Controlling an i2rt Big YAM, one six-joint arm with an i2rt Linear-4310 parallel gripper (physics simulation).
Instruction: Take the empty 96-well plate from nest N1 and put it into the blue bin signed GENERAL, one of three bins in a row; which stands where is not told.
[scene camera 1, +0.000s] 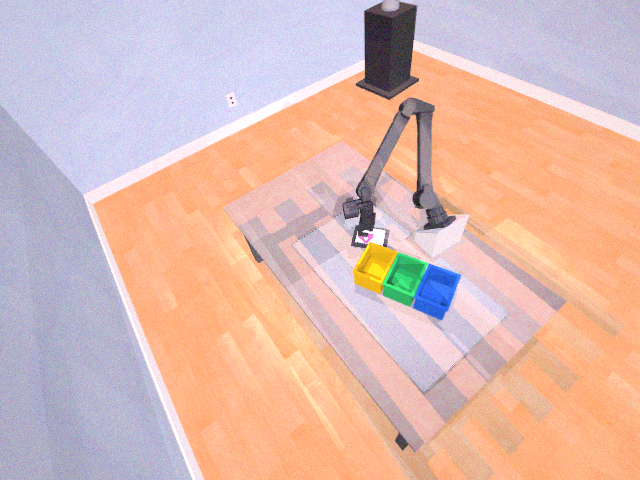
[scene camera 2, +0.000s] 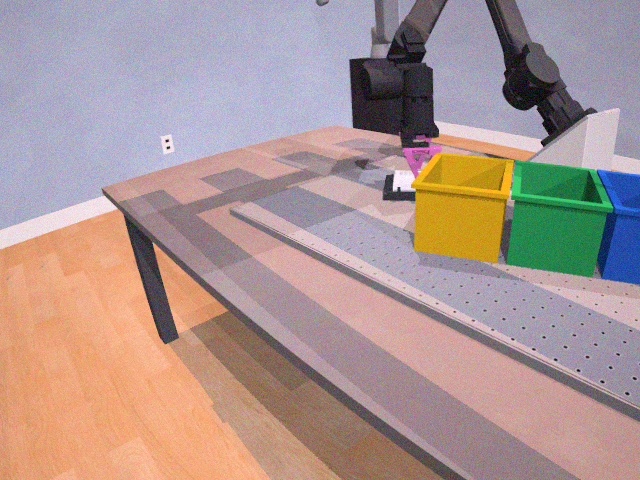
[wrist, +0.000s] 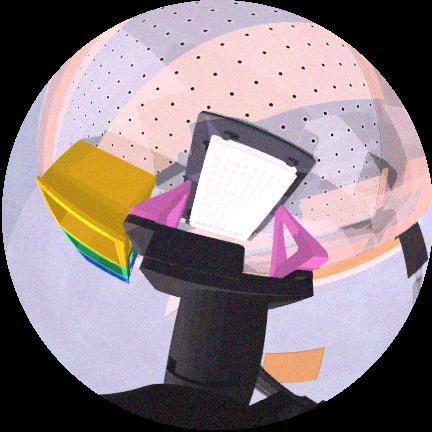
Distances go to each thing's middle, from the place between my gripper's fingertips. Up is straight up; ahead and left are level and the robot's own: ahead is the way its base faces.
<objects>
Right now the white 96-well plate (wrist: 238, 185) is 1 cm behind my hand, 1 cm to the left of it and 1 cm below it.
</objects>
